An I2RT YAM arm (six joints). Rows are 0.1 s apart.
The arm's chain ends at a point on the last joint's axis. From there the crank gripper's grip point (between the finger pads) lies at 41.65 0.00 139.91 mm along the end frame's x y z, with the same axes.
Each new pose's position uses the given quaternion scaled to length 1; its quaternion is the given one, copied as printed.
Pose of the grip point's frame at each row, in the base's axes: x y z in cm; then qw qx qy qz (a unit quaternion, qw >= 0):
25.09 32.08 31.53 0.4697 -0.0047 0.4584 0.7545
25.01 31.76 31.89 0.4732 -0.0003 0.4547 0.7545
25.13 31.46 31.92 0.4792 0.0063 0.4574 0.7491
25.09 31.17 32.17 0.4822 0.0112 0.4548 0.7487
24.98 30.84 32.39 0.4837 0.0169 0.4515 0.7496
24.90 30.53 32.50 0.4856 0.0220 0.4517 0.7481
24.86 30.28 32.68 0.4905 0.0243 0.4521 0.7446
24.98 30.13 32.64 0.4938 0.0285 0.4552 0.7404
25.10 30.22 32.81 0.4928 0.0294 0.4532 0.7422
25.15 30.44 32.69 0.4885 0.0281 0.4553 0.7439
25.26 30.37 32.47 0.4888 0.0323 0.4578 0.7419
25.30 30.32 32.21 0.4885 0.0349 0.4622 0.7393
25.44 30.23 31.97 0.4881 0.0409 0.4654 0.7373
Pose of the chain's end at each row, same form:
21.49 19.41 25.24 0.4697 -0.0047 0.4584 0.7545
21.29 19.18 25.48 0.4732 -0.0003 0.4547 0.7545
21.12 18.94 25.57 0.4792 0.0063 0.4574 0.7491
20.95 18.74 25.73 0.4822 0.0112 0.4548 0.7487
20.73 18.51 25.82 0.4837 0.0169 0.4515 0.7496
20.50 18.26 25.92 0.4856 0.0220 0.4517 0.7481
20.30 18.06 26.12 0.4905 0.0243 0.4521 0.7446
20.23 17.94 26.17 0.4938 0.0285 0.4552 0.7404
20.37 18.06 26.27 0.4928 0.0294 0.4532 0.7422
20.51 18.21 26.20 0.4885 0.0281 0.4553 0.7439
20.49 18.16 26.04 0.4888 0.0323 0.4578 0.7419
20.43 18.09 25.90 0.4885 0.0349 0.4622 0.7393
20.41 18.03 25.73 0.4881 0.0409 0.4654 0.7373

